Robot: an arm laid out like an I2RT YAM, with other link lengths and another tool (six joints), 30 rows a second.
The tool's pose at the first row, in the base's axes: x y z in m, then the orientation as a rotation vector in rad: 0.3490, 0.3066, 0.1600, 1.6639, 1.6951, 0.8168
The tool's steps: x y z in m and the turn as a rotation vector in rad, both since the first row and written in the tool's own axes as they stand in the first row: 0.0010, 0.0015, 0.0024, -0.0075, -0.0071, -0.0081; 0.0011, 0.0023, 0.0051, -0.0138, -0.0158, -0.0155; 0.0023, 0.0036, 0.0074, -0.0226, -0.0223, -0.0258; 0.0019, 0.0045, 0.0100, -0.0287, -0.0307, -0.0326; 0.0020, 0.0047, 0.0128, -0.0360, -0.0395, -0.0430; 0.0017, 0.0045, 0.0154, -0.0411, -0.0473, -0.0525; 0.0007, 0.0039, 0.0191, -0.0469, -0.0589, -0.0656; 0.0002, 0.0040, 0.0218, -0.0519, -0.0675, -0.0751; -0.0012, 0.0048, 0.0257, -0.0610, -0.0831, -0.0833; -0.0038, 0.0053, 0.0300, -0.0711, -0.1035, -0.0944; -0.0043, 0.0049, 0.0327, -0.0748, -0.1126, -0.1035
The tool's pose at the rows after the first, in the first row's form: 0.3518, 0.3076, 0.1597, 1.6520, 1.6909, 0.8116; 0.3544, 0.3078, 0.1587, 1.6419, 1.6859, 0.8043; 0.3570, 0.3090, 0.1582, 1.6269, 1.6827, 0.7995; 0.3596, 0.3086, 0.1574, 1.6175, 1.6776, 0.7926; 0.3619, 0.3088, 0.1558, 1.6038, 1.6739, 0.7846; 0.3639, 0.3085, 0.1540, 1.5923, 1.6716, 0.7764; 0.3664, 0.3075, 0.1513, 1.5774, 1.6686, 0.7634; 0.3686, 0.3070, 0.1497, 1.5661, 1.6658, 0.7544; 0.3722, 0.3056, 0.1479, 1.5543, 1.6546, 0.7423; 0.3759, 0.3031, 0.1457, 1.5397, 1.6413, 0.7252; 0.3778, 0.3026, 0.1437, 1.5297, 1.6385, 0.7152
